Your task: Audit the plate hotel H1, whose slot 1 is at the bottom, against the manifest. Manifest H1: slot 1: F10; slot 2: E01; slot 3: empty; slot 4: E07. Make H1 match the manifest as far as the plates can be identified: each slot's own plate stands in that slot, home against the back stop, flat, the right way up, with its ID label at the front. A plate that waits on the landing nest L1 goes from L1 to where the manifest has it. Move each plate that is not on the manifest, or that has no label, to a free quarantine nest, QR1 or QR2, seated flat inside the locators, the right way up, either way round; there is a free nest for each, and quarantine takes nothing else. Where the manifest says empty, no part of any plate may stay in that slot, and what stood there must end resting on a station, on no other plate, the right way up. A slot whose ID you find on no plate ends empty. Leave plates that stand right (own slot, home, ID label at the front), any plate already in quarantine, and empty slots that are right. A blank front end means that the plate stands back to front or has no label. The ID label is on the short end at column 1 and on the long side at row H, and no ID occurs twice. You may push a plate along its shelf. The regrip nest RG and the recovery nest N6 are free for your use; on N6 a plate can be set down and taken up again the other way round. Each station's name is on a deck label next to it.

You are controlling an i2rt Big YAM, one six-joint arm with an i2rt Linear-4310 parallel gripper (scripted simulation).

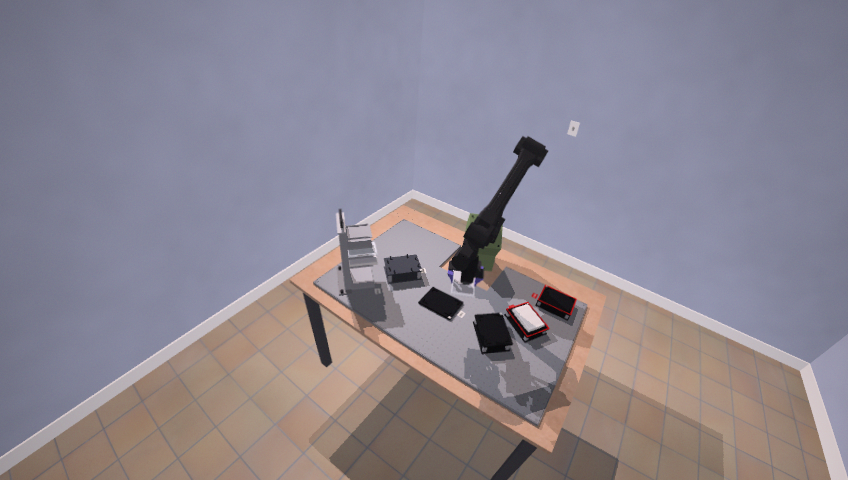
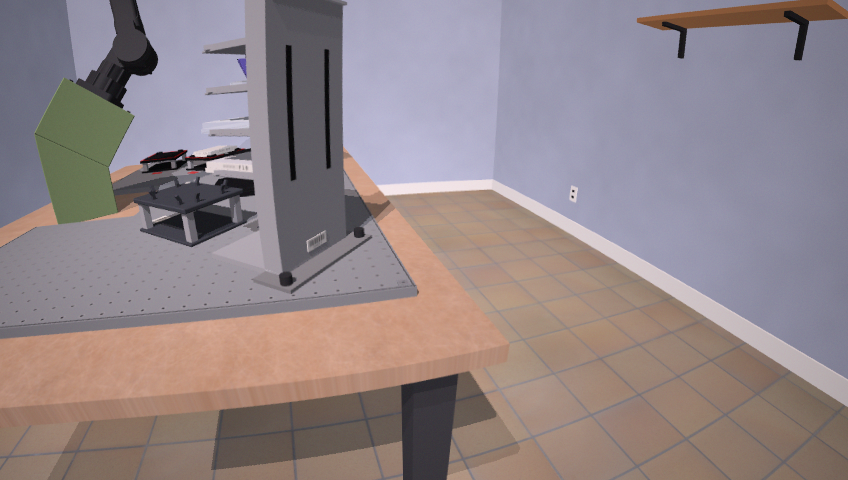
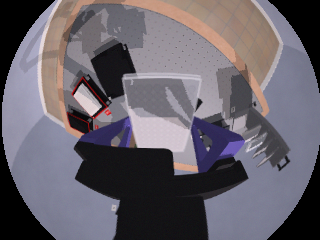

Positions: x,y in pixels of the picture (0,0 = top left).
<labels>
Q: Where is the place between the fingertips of my gripper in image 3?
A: At 161,119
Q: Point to a grey plate hotel H1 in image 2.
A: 290,213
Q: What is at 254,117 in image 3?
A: A grey plate hotel H1.
</labels>
